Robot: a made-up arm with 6 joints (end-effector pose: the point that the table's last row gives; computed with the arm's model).
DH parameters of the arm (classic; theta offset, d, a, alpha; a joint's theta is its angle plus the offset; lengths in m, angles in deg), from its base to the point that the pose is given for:
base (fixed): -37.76 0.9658 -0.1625 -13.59
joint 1: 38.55 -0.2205 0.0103 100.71
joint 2: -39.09 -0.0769 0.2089 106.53
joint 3: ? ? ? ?
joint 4: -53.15 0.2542 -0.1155 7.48
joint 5: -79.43 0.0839 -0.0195 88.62
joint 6: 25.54 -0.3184 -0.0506 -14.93
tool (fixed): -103.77 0.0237 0 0
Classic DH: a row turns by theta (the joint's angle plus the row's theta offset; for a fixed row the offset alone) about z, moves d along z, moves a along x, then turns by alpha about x.
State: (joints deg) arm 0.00 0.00 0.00 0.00 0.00 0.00
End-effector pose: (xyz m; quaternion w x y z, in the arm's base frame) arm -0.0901 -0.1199 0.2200 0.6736 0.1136 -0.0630 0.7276
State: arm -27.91 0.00 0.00 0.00 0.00 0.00
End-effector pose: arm -0.1422 -0.1785 0.2389 0.8254 0.0395 -0.0928 0.5555
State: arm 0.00 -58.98 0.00 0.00 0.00 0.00
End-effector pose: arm -0.5733 -0.1199 0.4255 0.6173 0.4571 0.2767 0.5774
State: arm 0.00 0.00 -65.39 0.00 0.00 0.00
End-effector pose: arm 0.1107 0.2609 0.1680 0.2593 0.2631 -0.3947 0.8413
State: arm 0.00 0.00 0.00 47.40 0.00 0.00
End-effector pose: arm 0.0166 -0.1199 0.3370 0.5914 -0.1884 -0.3285 0.7119
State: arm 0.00 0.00 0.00 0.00 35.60 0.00
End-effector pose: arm 0.0680 -0.1380 0.3145 0.6213 -0.1382 -0.2349 0.7346
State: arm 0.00 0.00 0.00 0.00 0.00 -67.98
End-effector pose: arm -0.1120 -0.1724 0.2200 0.9653 0.0590 -0.1158 0.2267
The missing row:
joint 3: 0 0.262 0.0357 -106.53
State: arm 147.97 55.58 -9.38 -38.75 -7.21 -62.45
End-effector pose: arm -0.5445 0.3657 0.4034 0.0462 -0.3975 -0.1004 -0.9109
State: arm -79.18 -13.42 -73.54 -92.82 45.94 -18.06
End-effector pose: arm 0.1444 -0.1395 0.0564 0.7744 0.2405 -0.2405 0.5335
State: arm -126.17 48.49 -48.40 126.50 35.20 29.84
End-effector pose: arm -0.5192 -0.1137 0.7018 0.4750 0.8585 -0.1916 0.0259
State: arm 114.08 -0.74 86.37 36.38 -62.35 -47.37
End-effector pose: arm -0.1284 -0.3599 0.6349 0.6368 -0.2689 0.2016 0.6940
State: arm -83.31 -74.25 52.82 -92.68 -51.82 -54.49
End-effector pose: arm -0.1103 0.1425 0.9263 0.3869 -0.6538 -0.4770 0.4420
